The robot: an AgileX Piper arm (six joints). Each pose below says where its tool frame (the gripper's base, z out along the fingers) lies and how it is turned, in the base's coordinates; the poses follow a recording.
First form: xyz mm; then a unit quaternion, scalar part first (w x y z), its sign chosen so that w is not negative.
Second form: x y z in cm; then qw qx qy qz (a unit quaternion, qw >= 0). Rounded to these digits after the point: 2 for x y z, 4 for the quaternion.
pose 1, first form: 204.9, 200.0, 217.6, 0.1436, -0.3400, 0.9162, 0.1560
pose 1, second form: 20.49, 20.00, 21.76, 0.1436, -0.3400, 0.9162, 0.1560
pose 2, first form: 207.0, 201.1, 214.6, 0.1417, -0.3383, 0.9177, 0.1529
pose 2, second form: 20.70, 20.11, 21.46, 0.1417, -0.3383, 0.9177, 0.1529
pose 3, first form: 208.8, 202.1, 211.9, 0.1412, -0.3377, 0.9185, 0.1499
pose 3, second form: 20.88, 20.21, 21.19, 0.1412, -0.3377, 0.9185, 0.1499
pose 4, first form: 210.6, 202.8, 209.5, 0.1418, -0.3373, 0.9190, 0.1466
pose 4, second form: 21.06, 20.28, 20.95, 0.1418, -0.3373, 0.9190, 0.1466
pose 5, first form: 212.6, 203.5, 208.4, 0.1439, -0.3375, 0.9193, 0.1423
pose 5, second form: 21.26, 20.35, 20.84, 0.1439, -0.3375, 0.9193, 0.1423
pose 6, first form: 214.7, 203.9, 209.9, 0.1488, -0.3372, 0.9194, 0.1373
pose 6, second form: 21.47, 20.39, 20.99, 0.1488, -0.3372, 0.9194, 0.1373
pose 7, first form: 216.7, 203.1, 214.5, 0.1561, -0.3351, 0.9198, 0.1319
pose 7, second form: 21.67, 20.31, 21.45, 0.1561, -0.3351, 0.9198, 0.1319
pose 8, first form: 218.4, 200.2, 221.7, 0.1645, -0.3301, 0.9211, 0.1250
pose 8, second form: 21.84, 20.02, 22.17, 0.1645, -0.3301, 0.9211, 0.1250
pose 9, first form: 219.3, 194.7, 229.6, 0.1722, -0.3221, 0.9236, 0.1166
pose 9, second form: 21.93, 19.47, 22.96, 0.1722, -0.3221, 0.9236, 0.1166
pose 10, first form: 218.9, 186.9, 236.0, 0.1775, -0.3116, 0.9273, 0.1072
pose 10, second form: 21.89, 18.69, 23.60, 0.1775, -0.3116, 0.9273, 0.1072
